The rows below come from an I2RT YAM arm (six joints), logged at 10 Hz.
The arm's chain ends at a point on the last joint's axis. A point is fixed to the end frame.
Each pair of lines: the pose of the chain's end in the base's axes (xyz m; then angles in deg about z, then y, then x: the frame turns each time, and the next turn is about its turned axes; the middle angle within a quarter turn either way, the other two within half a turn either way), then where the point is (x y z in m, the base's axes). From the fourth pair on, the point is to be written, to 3 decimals.
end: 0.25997 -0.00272 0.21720 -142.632 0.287 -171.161
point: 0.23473 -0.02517 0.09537
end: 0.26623 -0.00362 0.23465 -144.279 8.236 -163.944
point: 0.26305 -0.02781 0.11060
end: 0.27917 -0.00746 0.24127 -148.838 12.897 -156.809
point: 0.28982 -0.03912 0.11934
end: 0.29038 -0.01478 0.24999 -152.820 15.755 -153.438
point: 0.307 -0.051 0.130
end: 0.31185 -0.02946 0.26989 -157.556 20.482 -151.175
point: 0.336 -0.067 0.152
